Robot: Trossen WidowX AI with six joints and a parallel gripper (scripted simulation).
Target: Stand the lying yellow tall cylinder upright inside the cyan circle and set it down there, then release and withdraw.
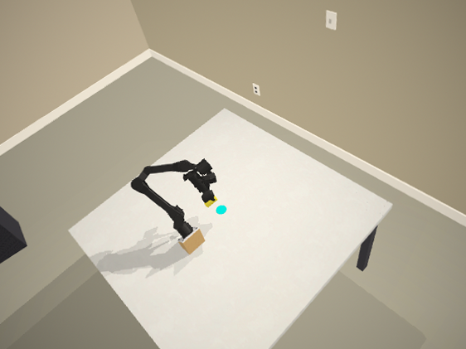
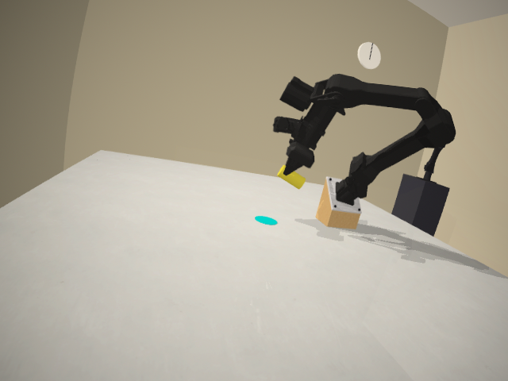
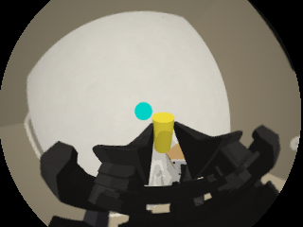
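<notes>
Right now my gripper tip is 130 mm above the cyan circle and 20 mm short of it. Also, from my gripper tip: yellow cylinder 20 mm behind, 10 mm below.
</notes>
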